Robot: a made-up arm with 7 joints. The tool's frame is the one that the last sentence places. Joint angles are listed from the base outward.
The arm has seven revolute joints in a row. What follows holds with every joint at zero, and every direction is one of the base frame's.
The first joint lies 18 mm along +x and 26 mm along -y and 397 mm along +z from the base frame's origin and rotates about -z.
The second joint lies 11 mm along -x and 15 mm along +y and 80 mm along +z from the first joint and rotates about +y.
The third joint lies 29 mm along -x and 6 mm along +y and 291 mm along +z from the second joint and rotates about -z.
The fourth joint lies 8 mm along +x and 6 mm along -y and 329 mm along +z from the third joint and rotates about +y.
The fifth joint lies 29 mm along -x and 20 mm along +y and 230 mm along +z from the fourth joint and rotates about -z.
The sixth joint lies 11 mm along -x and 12 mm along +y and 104 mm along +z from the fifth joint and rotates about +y.
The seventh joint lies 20 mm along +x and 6 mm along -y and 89 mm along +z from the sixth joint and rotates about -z.
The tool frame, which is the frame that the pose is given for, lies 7 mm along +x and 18 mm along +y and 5 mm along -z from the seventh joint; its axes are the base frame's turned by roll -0.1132, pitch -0.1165 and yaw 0.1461 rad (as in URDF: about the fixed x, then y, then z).
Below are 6 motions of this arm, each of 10 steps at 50 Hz.
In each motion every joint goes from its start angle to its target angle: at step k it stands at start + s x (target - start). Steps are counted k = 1, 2, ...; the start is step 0. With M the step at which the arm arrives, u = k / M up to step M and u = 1 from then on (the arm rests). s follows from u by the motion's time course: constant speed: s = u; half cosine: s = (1 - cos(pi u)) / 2; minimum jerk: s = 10 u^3 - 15 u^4 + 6 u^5.
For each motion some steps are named. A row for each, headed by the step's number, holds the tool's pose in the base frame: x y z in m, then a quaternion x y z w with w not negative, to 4 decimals.
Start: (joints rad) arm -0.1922 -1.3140 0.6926 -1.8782 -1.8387 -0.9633 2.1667
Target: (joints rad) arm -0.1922 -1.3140 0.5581 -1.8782 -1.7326 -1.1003 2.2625
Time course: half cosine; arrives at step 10
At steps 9, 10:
9: -0.5864 0.0305 0.2428 0.2265 -0.9530 0.1832 0.0830
10: -0.5862 0.0290 0.2424 0.2287 -0.9519 0.1864 0.0830

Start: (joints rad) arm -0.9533 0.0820 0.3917 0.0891 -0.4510 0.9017 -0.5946
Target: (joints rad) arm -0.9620 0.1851 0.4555 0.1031 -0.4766 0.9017 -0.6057
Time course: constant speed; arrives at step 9
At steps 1, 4, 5, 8, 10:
1: 0.0479 0.1153 1.4585 -0.0415 0.4397 0.6926 0.5703
4: 0.0696 0.1434 1.4526 -0.0389 0.4571 0.6843 0.5668
5: 0.0768 0.1528 1.4503 -0.0381 0.4629 0.6815 0.5656
8: 0.0981 0.1807 1.4427 -0.0357 0.4800 0.6727 0.5620
10: 0.1051 0.1900 1.4399 -0.0349 0.4856 0.6696 0.5608

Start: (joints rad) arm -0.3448 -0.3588 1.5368 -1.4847 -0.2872 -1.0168 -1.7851
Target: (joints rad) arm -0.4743 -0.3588 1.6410 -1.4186 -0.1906 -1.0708 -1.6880
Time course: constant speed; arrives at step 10
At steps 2, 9, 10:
2: -0.3450 0.2625 0.9778 -0.9581 -0.0718 0.1244 0.2478
9: -0.3456 0.2401 1.0041 -0.9501 -0.1249 0.0886 0.2717
10: -0.3454 0.2368 1.0079 -0.9487 -0.1320 0.0834 0.2750

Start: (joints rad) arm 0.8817 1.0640 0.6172 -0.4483 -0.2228 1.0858 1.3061
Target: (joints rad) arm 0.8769 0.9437 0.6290 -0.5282 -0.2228 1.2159 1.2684
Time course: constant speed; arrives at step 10
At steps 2, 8, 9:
2: 0.5829 -0.5420 1.0300 -0.2354 0.7448 -0.5919 0.1986
8: 0.5542 -0.4918 1.0846 -0.2229 0.7342 -0.6073 0.2060
9: 0.5491 -0.4831 1.0931 -0.2208 0.7324 -0.6098 0.2073

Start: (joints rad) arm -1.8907 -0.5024 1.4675 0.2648 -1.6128 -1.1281 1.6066
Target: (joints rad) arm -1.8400 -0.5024 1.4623 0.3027 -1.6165 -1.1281 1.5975
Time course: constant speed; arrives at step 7
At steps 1, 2, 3, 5, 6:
1: 0.2653 -0.5415 1.3309 0.6674 0.1752 0.1395 0.7102
2: 0.2635 -0.5421 1.3307 0.6676 0.1750 0.1372 0.7106
3: 0.2617 -0.5428 1.3304 0.6677 0.1748 0.1349 0.7109
5: 0.2581 -0.5441 1.3299 0.6681 0.1744 0.1304 0.7115
6: 0.2562 -0.5447 1.3296 0.6682 0.1743 0.1281 0.7118

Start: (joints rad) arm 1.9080 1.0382 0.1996 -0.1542 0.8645 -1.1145 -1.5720
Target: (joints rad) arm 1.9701 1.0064 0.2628 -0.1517 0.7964 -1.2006 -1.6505
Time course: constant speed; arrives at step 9
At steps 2, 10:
2: -0.1180 -0.7831 1.0914 -0.0698 0.4199 -0.3127 0.8491
10: -0.1423 -0.7587 1.1065 -0.0796 0.4358 -0.2919 0.8477

